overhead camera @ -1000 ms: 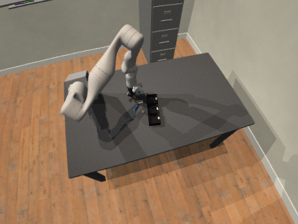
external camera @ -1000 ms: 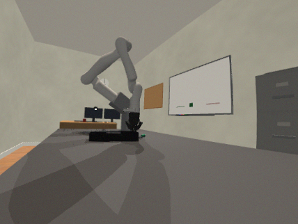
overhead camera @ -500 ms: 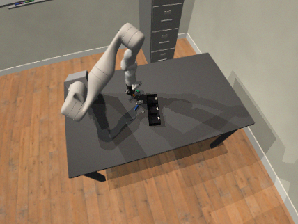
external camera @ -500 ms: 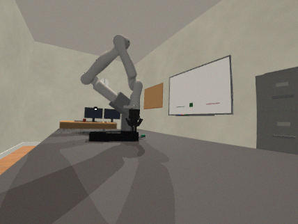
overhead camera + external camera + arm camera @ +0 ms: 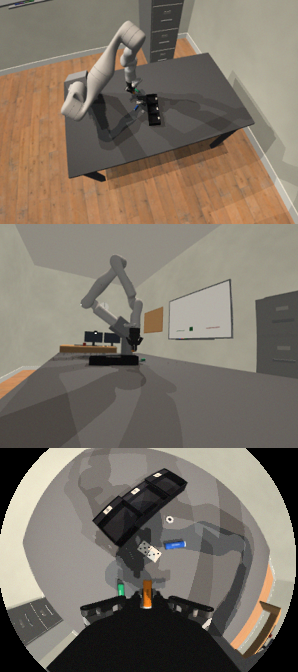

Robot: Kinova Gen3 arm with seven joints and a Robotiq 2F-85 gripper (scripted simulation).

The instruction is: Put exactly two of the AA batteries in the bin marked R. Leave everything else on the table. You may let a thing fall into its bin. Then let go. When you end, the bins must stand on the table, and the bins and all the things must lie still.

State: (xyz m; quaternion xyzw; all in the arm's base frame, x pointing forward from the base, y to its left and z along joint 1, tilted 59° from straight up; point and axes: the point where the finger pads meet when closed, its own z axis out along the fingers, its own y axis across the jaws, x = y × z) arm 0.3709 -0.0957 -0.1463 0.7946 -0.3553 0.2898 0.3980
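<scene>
Right now my hand is 130 mm short of the black bin, 160 mm to the left of it and 60 mm above it. Also, from my hand: orange AA battery: 20 mm below; then white block: 40 mm ahead, 70 mm to the right, 80 mm below; then green AA battery: 40 mm ahead, 50 mm to the left, 70 mm below.
</scene>
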